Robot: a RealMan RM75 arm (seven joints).
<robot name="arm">
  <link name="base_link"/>
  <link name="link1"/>
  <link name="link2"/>
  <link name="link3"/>
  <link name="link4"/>
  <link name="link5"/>
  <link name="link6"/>
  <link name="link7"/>
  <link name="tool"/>
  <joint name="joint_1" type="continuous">
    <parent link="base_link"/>
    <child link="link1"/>
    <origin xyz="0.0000 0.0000 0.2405" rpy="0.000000 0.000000 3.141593"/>
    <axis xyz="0 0 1"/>
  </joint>
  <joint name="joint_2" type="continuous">
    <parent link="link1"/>
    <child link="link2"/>
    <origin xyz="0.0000 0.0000 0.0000" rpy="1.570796 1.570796 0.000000"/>
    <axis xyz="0 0 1"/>
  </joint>
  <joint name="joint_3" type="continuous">
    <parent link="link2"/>
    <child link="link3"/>
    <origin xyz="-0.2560 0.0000 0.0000" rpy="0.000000 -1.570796 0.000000"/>
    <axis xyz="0 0 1"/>
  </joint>
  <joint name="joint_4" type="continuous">
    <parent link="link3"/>
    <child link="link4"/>
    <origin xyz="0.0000 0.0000 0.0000" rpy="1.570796 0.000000 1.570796"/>
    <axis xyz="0 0 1"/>
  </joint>
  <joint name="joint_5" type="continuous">
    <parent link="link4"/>
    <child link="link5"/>
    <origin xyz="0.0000 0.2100 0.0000" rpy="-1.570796 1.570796 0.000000"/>
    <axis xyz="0 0 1"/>
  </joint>
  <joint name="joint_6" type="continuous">
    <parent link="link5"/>
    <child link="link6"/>
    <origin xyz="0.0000 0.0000 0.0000" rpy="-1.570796 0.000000 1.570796"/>
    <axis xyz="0 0 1"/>
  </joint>
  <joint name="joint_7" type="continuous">
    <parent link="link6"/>
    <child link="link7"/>
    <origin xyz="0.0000 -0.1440 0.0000" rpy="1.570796 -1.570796 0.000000"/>
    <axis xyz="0 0 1"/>
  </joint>
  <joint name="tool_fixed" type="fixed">
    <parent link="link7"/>
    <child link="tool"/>
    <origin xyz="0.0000 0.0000 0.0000" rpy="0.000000 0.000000 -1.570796"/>
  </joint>
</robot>
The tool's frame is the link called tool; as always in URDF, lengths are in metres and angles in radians. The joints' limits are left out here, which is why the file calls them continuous.
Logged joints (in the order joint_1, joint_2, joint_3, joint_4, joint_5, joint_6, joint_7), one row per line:
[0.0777 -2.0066 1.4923 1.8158 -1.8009 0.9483 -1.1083]
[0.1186 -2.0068 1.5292 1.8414 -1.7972 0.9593 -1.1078]
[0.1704 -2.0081 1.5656 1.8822 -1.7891 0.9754 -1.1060]
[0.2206 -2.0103 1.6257 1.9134 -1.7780 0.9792 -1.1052]
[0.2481 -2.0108 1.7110 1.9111 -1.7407 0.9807 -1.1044]
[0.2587 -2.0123 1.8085 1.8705 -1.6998 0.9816 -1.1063]
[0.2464 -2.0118 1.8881 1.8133 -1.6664 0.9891 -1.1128]
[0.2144 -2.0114 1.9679 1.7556 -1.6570 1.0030 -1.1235]
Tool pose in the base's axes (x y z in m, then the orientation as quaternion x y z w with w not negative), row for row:
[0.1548 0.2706 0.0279 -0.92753 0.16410 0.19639 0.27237]
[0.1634 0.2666 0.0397 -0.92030 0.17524 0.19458 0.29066]
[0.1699 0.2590 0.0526 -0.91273 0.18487 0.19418 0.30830]
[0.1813 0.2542 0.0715 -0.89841 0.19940 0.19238 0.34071]
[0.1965 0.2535 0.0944 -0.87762 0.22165 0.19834 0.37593]
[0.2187 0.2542 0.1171 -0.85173 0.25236 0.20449 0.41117]
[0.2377 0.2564 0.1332 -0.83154 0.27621 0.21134 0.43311]
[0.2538 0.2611 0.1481 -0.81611 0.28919 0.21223 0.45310]
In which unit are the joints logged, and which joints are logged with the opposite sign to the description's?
The joints are logged in radians. Opposite sign: joint_1, joint_2.
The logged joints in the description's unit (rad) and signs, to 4 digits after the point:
[-0.0777 2.0066 1.4923 1.8158 -1.8009 0.9483 -1.1083]
[-0.1186 2.0068 1.5292 1.8414 -1.7972 0.9593 -1.1078]
[-0.1704 2.0081 1.5656 1.8822 -1.7891 0.9754 -1.1060]
[-0.2206 2.0103 1.6257 1.9134 -1.7780 0.9792 -1.1052]
[-0.2481 2.0108 1.7110 1.9111 -1.7407 0.9807 -1.1044]
[-0.2587 2.0123 1.8085 1.8705 -1.6998 0.9816 -1.1063]
[-0.2464 2.0118 1.8881 1.8133 -1.6664 0.9891 -1.1128]
[-0.2144 2.0114 1.9679 1.7556 -1.6570 1.0030 -1.1235]

